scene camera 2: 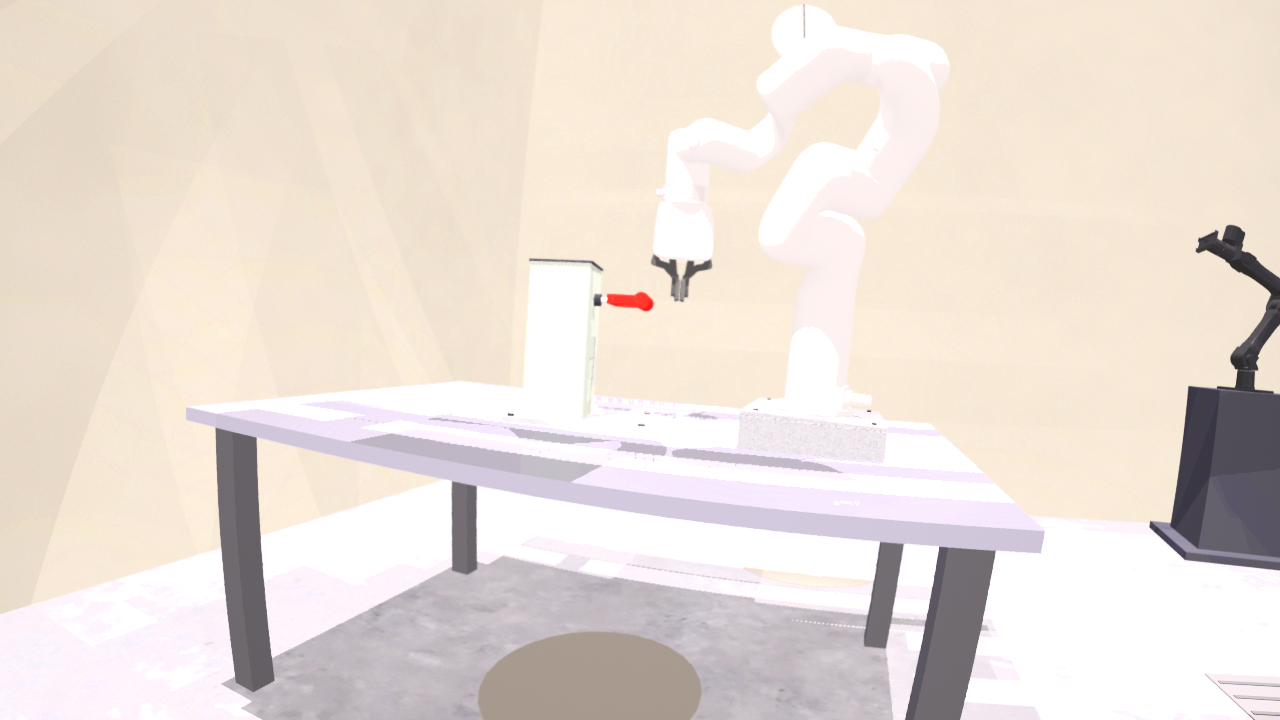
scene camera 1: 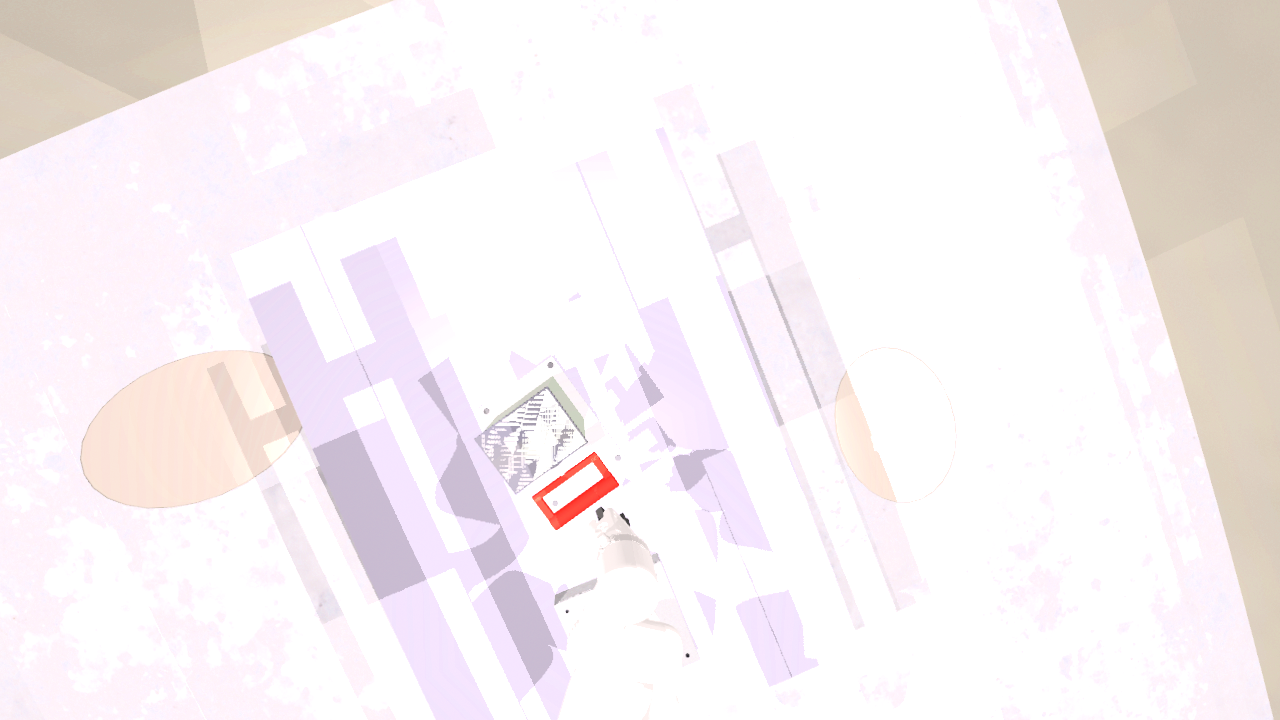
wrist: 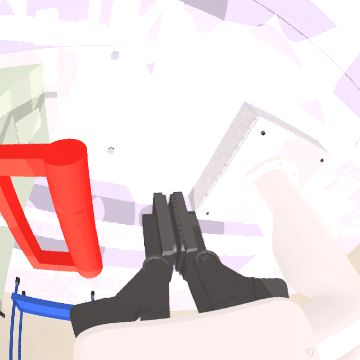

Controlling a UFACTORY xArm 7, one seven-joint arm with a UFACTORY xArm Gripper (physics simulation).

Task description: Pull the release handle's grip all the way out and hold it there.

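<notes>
The release handle's red grip [scene camera 1: 588, 505] [scene camera 2: 630, 300] [wrist: 77, 215] is a rectangular loop with a thick outer bar. It stands out level near the top of a tall pale green box [scene camera 1: 532, 438] [scene camera 2: 559, 340] [wrist: 25, 110]. A black collar [scene camera 2: 597, 300] sits at the box wall, with a very short pale stretch between it and the grip. My gripper [scene camera 1: 613, 515] [scene camera 2: 679, 298] [wrist: 164, 206] points down, shut and empty. Its fingertips are beside the grip's outer bar, on the side away from the box, with a gap between them. The loop's inner end is cut off in the wrist view.
The box and my arm's speckled base block [scene camera 2: 810, 436] [wrist: 220, 160] stand on the table [scene camera 2: 662, 503]. The base lies beyond the gripper from the box. A blue frame [wrist: 42, 306] shows at lower left in the wrist view. A dark arm stands on a pedestal [scene camera 2: 1226, 474] off the table.
</notes>
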